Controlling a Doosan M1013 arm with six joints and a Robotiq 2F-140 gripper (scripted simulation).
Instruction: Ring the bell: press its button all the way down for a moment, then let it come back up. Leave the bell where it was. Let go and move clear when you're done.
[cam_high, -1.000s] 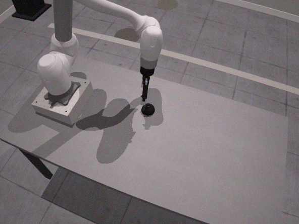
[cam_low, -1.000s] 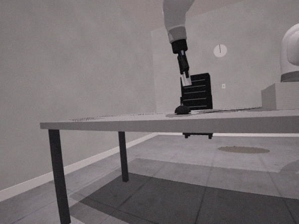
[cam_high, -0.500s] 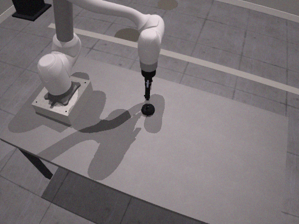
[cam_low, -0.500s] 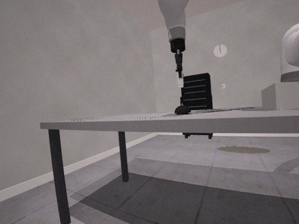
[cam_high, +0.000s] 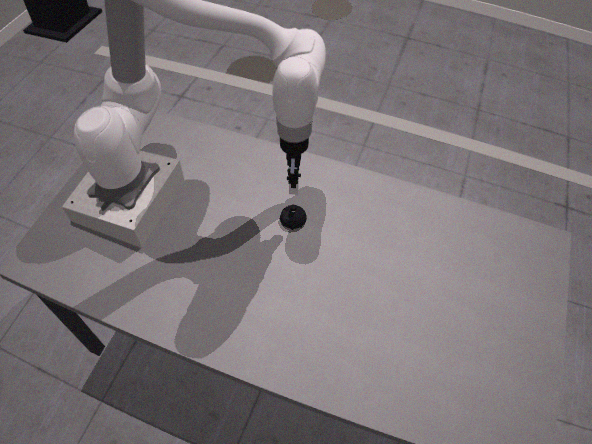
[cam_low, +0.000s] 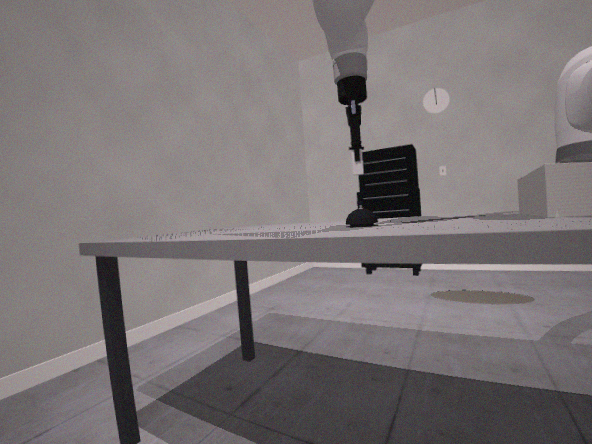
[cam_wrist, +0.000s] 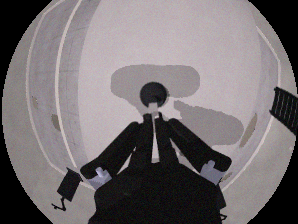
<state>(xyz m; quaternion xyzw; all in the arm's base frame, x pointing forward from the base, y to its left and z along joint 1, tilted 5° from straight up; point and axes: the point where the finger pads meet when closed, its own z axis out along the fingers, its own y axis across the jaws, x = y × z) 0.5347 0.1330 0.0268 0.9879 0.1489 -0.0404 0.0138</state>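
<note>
My gripper is now 13 cm above the black dome bell.
</note>
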